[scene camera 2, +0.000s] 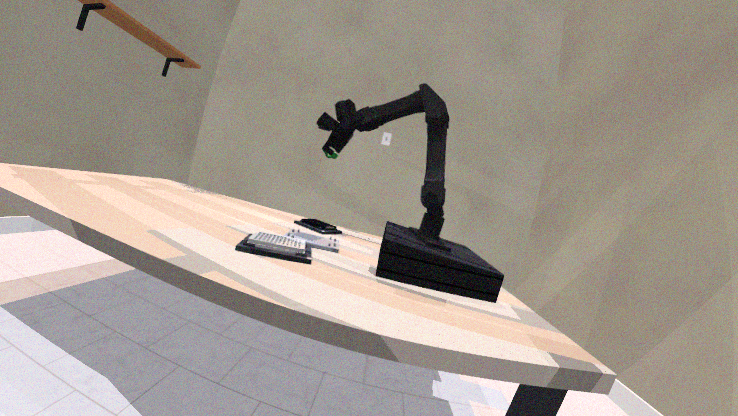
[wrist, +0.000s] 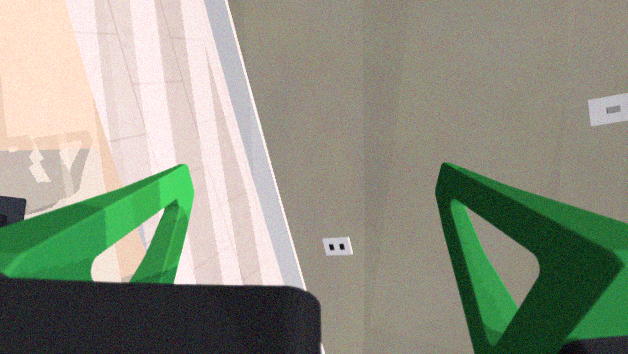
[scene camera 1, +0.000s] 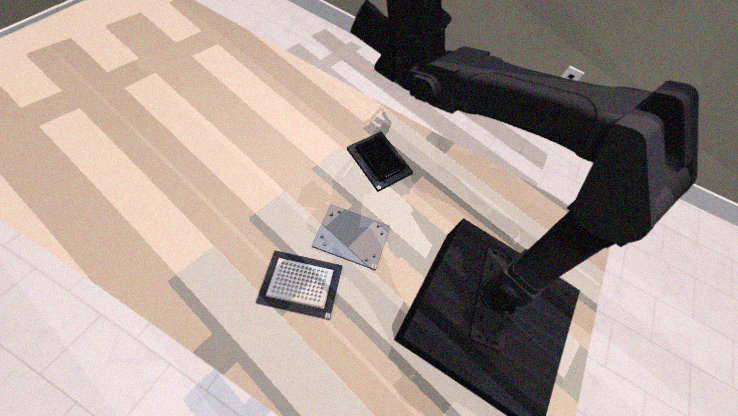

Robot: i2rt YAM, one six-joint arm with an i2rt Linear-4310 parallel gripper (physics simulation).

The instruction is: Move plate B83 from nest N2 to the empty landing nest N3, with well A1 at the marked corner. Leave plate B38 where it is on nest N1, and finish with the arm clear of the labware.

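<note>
A white well plate (scene camera 1: 300, 282) (scene camera 2: 276, 241) sits on a dark nest (scene camera 1: 294, 306) (scene camera 2: 273, 254). A black plate (scene camera 1: 381, 157) (scene camera 2: 318, 224) sits on another dark nest (scene camera 1: 387, 181) at the wall side. Between them lies the empty grey nest (scene camera 1: 351, 235) (scene camera 2: 323, 242) with small pegs and a pale corner mark. The plate and nest labels are not readable. My gripper (scene camera 2: 330, 152) (wrist: 314, 177) is open and empty, high above the table, with its green fingers wide apart. In scene camera 1 its fingertips are hidden. A dark nest corner (wrist: 12, 207) shows at the left of the wrist view.
The arm stands on a black base block (scene camera 1: 439, 310) (scene camera 2: 439, 263) beside the nests, on the wooden table (scene camera 1: 129, 206) (scene camera 2: 129, 217). A wall with sockets (wrist: 337, 246) is beyond the table. A wooden shelf (scene camera 2: 139, 31) hangs on the wall at upper left.
</note>
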